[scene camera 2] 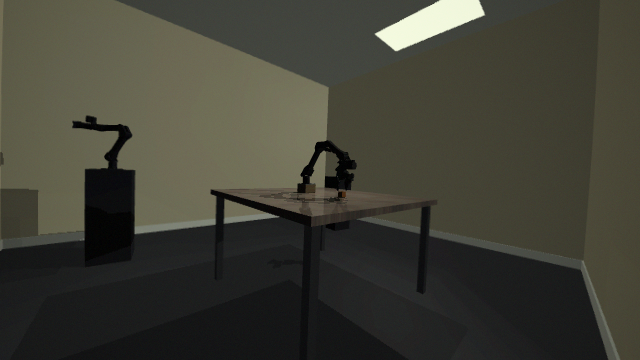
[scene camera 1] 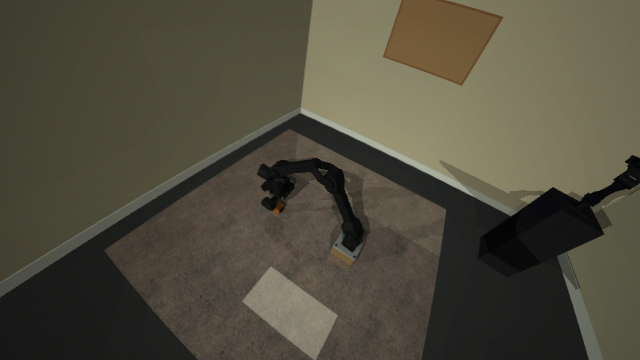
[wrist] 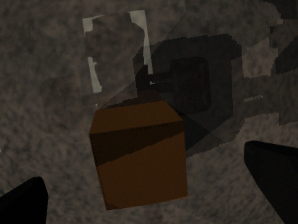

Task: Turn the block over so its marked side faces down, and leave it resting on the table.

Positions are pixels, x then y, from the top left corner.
Labels:
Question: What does the gripper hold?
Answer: Nothing.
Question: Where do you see an orange block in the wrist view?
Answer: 139, 150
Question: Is the gripper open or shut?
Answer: Open.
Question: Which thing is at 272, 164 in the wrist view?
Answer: The gripper.

